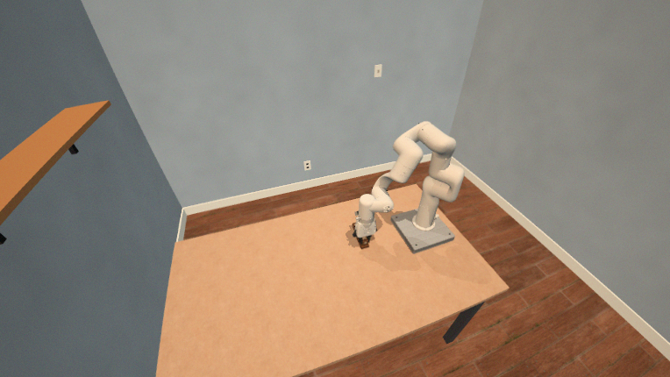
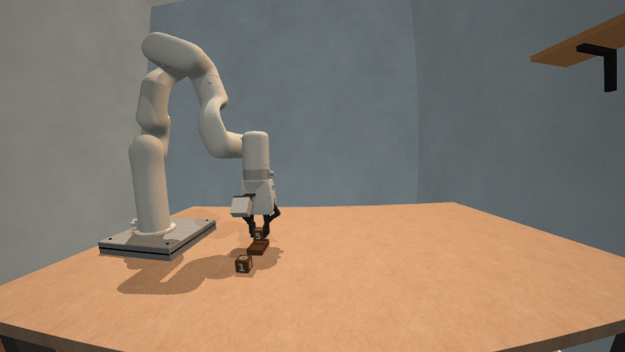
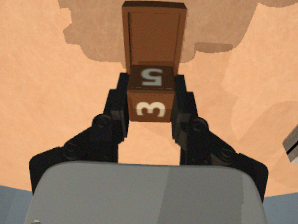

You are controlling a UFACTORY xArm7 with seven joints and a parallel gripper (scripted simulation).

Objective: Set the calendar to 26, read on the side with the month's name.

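Right now my hand is 20 mm to the left of the brown tray and 40 mm above it. The rest, counted from my hand: brown cube: 20 mm behind, 130 mm to the right, 40 mm below.
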